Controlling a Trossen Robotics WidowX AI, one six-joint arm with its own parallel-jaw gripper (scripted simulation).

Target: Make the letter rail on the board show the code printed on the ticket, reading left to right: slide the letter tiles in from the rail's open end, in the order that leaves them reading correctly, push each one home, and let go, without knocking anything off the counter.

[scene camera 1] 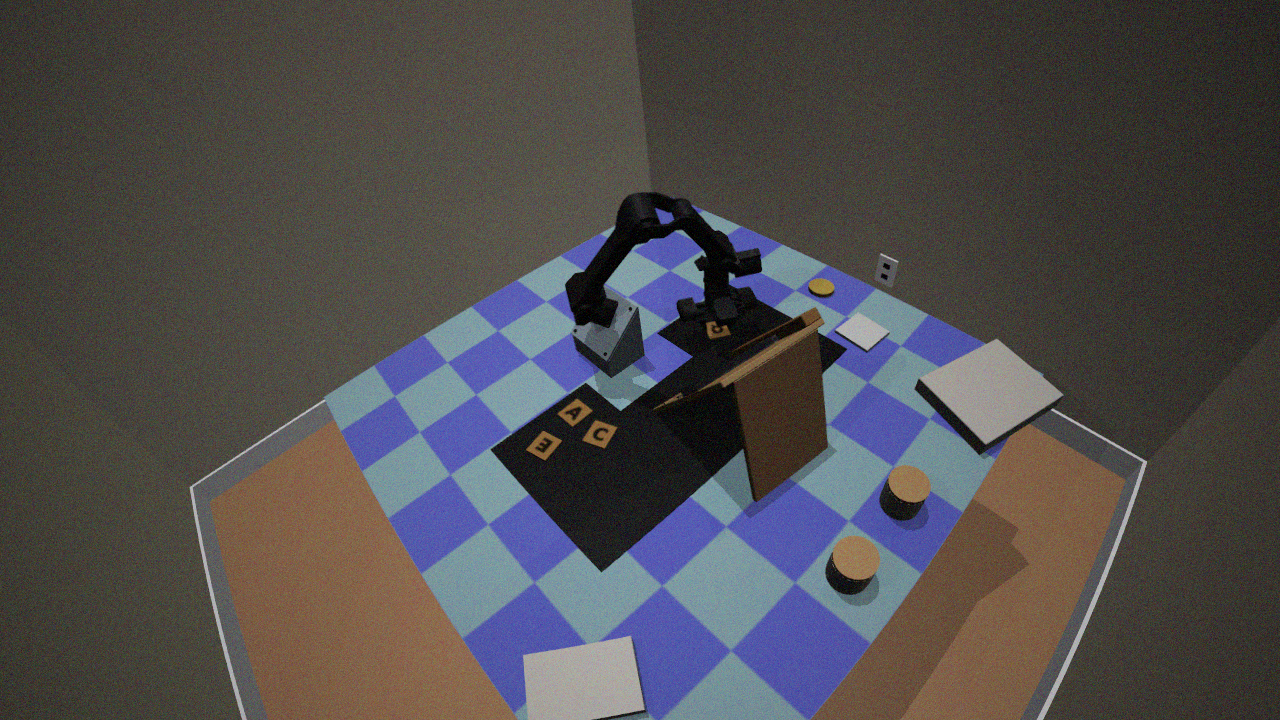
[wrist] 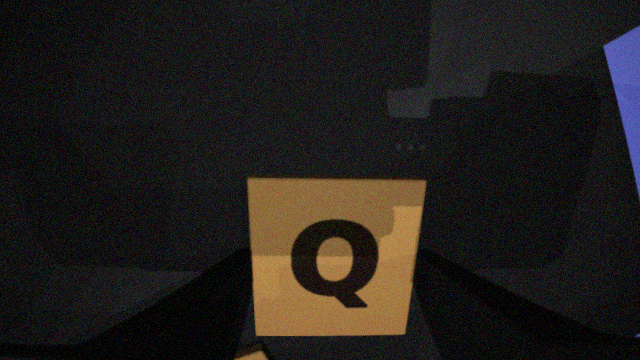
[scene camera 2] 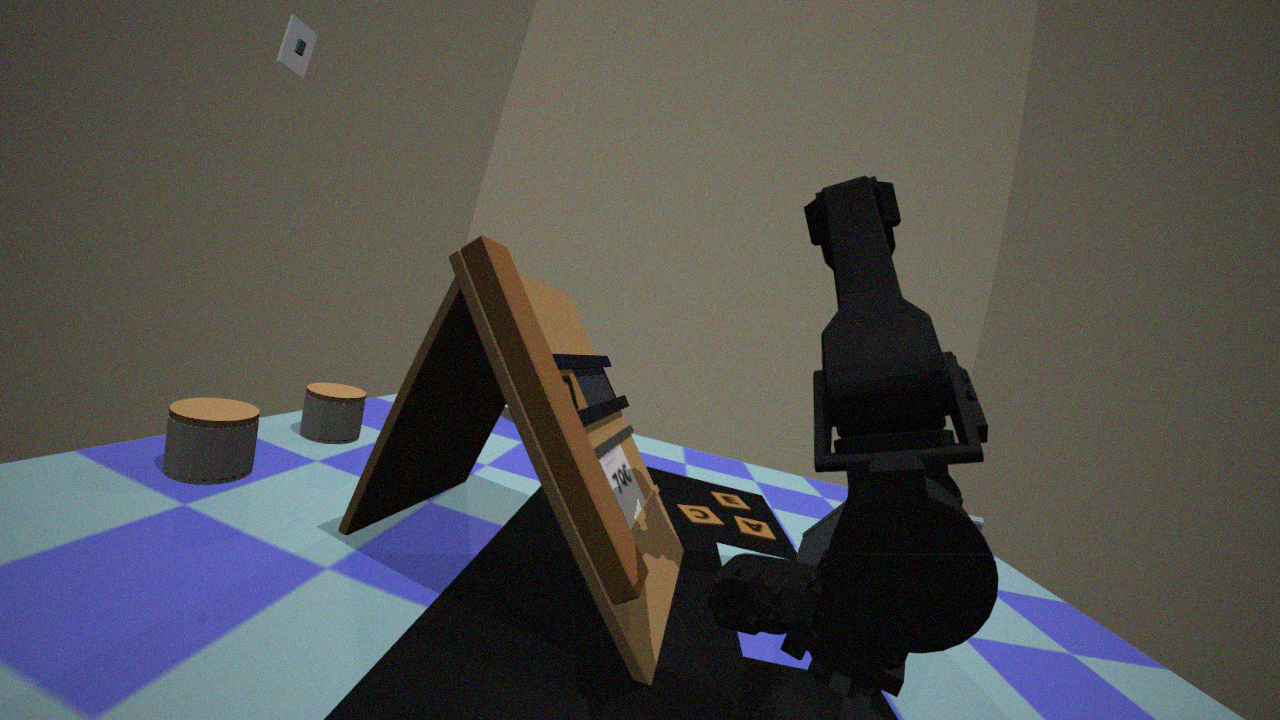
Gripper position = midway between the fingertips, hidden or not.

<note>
In view: my gripper [scene camera 1: 716, 329], a q tile [wrist: 332, 255], a white ticket [scene camera 2: 623, 484] and a wooden easel board [scene camera 2: 498, 338].
My gripper is seen too in the wrist view [wrist: 333, 261]. Scene camera 2 does not show the q tile: it is out of frame. Scene camera 1 does not show the white ticket, which is hidden by the wooden easel board.
</note>
